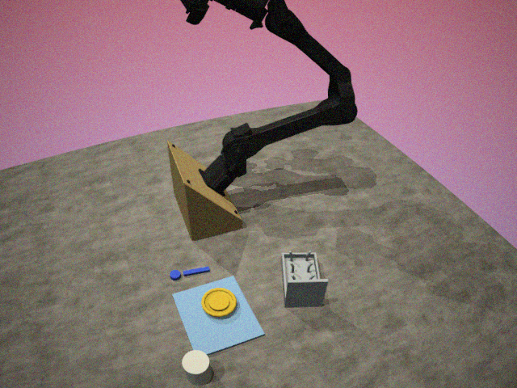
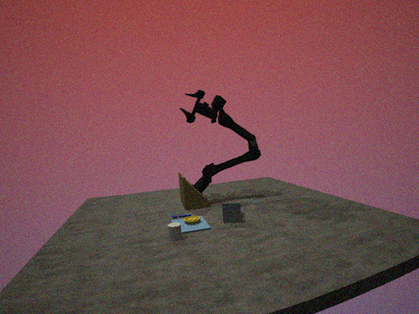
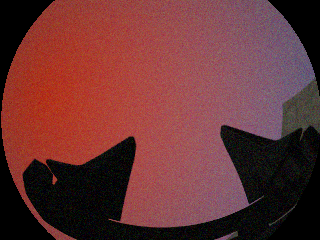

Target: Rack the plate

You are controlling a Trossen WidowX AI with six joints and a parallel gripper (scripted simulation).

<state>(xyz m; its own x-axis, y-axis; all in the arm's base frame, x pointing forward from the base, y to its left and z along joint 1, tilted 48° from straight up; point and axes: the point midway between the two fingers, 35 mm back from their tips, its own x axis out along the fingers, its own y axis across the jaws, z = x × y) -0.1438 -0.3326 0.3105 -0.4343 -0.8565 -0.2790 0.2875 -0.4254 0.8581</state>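
Now: the yellow plate 530 mm below my gripper tip, 420 mm ahead of it and 70 mm to the right of it. Round my gripper tip: blue spoon: 550 mm below, 320 mm ahead, 110 mm to the right; then light blue mat: 550 mm below, 440 mm ahead, 80 mm to the right; then grey dish rack: 530 mm below, 430 mm ahead, 100 mm to the left.
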